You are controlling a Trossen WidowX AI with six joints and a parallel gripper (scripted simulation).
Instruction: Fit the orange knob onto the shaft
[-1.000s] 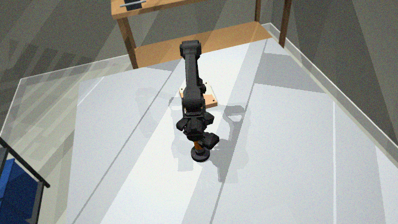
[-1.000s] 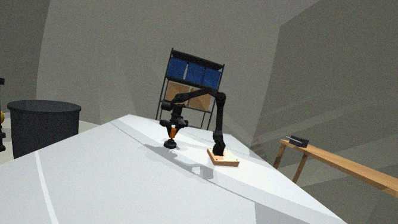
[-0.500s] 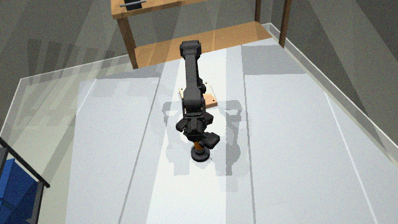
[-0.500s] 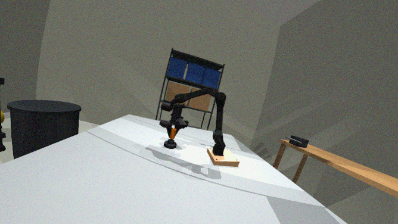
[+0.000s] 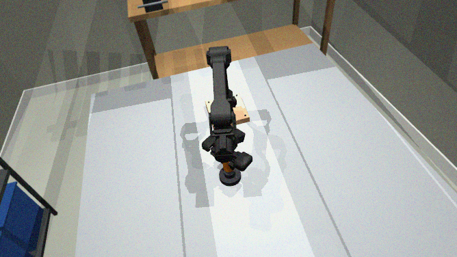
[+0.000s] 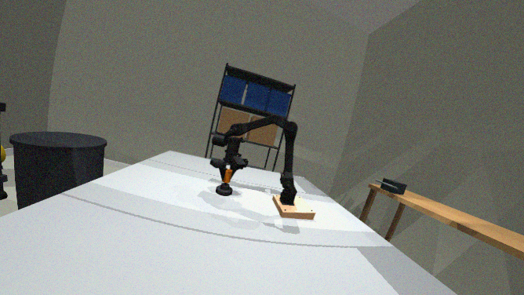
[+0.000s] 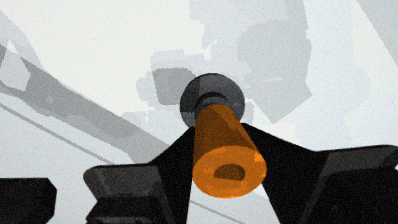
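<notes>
The orange knob lies 2 cm above my gripper tip. Round my gripper tip: dark round pedestal (4 cm below).
</notes>
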